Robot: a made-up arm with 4 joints. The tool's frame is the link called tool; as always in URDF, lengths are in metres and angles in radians.
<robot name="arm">
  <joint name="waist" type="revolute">
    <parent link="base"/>
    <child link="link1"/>
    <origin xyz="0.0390 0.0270 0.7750" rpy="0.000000 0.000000 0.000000"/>
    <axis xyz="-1 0 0"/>
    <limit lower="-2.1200" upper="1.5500"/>
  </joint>
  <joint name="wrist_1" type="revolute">
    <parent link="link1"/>
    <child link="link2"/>
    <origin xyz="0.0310 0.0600 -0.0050" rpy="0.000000 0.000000 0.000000"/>
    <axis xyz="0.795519 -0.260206 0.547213"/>
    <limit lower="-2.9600" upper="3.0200"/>
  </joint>
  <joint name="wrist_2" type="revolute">
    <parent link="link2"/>
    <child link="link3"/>
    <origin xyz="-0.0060 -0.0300 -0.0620" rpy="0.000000 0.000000 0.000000"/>
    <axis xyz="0 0 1"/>
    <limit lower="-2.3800" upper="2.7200"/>
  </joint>
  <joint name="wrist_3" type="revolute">
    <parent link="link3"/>
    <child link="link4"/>
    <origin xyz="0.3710 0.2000 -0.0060" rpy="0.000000 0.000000 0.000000"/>
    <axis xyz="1 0 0"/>
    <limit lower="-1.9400" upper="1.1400"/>
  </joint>
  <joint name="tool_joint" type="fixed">
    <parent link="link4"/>
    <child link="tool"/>
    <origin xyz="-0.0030 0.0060 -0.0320" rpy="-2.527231 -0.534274 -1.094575"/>
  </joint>
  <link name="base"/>
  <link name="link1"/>
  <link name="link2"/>
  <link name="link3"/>
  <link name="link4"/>
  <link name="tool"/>
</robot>
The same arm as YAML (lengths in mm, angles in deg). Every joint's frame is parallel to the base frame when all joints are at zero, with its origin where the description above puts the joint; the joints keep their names.
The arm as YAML. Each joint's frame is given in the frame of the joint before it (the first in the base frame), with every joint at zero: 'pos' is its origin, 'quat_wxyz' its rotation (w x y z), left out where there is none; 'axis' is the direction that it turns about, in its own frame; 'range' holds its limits. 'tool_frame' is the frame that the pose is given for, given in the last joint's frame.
length_unit: mm
angle_unit: deg
joints:
  - joint: waist
    pos: [39.0, 27.0, 775.0]
    axis: [-1.0, 0.0, 0.0]
    range: [-121.47, 88.81]
  - joint: wrist_1
    pos: [31.0, 60.0, -5.0]
    axis: [0.795519, -0.260206, 0.547213]
    range: [-169.6, 173.03]
  - joint: wrist_2
    pos: [-6.0, -30.0, -62.0]
    axis: [0.0, 0.0, 1.0]
    range: [-136.36, 155.84]
  - joint: wrist_3
    pos: [371.0, 200.0, -6.0]
    axis: [1.0, 0.0, 0.0]
    range: [-111.15, 65.32]
tool_frame:
  pos: [-3.0, 6.0, -32.0]
  quat_wxyz: [0.118116, -0.82663, 0.410261, -0.366629]

